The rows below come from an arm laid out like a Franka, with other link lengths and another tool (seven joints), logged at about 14 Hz.
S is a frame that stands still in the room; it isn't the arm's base.
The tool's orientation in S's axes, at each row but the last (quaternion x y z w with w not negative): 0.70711, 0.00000, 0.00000, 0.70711; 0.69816, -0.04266, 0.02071, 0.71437; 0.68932, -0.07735, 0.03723, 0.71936; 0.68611, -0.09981, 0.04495, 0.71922; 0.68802, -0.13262, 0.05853, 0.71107; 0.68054, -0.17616, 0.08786, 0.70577; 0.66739, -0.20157, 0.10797, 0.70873
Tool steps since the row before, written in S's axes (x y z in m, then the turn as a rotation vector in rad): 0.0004, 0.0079, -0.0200, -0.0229, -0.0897, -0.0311; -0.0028, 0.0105, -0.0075, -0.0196, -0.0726, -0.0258; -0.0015, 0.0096, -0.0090, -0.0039, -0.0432, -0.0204; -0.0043, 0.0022, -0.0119, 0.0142, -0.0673, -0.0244; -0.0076, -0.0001, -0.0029, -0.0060, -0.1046, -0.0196; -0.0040, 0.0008, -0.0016, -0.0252, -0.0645, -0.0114; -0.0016, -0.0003, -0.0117, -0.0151, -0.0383, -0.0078
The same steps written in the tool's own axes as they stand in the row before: 0.0004, -0.0200, -0.0079, -0.0229, -0.0311, 0.0897; -0.0038, -0.0070, -0.0106, -0.0197, -0.0257, 0.0726; -0.0035, -0.0082, -0.0098, -0.0049, -0.0215, 0.0426; -0.0068, -0.0107, -0.0023, 0.0137, -0.0304, 0.0649; -0.0081, -0.0008, 0.0009, -0.0006, -0.0221, 0.1043; -0.0044, 0.0000, -0.0003, -0.0200, -0.0052, 0.0671; -0.0064, -0.0099, 0.0002, -0.0124, -0.0040, 0.0398
